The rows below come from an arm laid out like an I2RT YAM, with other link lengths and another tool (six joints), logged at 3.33 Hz.
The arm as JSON. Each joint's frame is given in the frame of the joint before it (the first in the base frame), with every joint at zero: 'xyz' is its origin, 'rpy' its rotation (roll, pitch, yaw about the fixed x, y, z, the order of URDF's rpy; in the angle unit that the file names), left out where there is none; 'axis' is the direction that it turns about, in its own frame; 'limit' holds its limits. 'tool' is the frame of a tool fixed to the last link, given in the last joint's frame.
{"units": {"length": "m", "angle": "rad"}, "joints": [
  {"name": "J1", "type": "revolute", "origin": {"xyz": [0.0, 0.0, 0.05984]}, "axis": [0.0, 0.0, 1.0], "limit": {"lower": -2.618, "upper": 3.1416}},
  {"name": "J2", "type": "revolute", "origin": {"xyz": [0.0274, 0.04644, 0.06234]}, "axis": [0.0, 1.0, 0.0], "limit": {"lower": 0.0, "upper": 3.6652}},
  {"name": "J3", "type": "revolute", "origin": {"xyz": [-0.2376, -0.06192, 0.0]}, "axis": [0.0, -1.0, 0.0], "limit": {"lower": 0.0, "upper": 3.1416}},
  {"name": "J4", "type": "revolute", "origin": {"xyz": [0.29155, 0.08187, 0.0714]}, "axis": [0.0, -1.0, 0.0], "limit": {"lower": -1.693, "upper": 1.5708}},
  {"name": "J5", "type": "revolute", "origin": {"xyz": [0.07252, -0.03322, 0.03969]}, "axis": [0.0, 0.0, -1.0], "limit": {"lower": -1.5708, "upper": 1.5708}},
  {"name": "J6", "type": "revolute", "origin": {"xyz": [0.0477, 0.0, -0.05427]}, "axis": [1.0, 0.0, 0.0], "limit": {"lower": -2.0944, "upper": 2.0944}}
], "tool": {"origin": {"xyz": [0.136, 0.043, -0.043], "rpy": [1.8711, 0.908, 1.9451]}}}
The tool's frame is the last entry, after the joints.
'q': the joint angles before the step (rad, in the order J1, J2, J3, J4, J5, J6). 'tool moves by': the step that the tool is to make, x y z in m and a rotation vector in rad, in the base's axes. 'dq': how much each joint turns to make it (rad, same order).
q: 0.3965, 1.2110, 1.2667, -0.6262, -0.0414, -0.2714
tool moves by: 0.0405, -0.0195, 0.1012, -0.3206, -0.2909, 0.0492
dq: 0.0539, 0.1555, 0.4023, -0.0900, 0.2000, -0.3608
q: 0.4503, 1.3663, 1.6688, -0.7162, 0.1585, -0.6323
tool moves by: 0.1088, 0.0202, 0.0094, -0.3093, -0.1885, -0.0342
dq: 0.0469, 0.3847, 0.3094, 0.1858, 0.2040, -0.3204
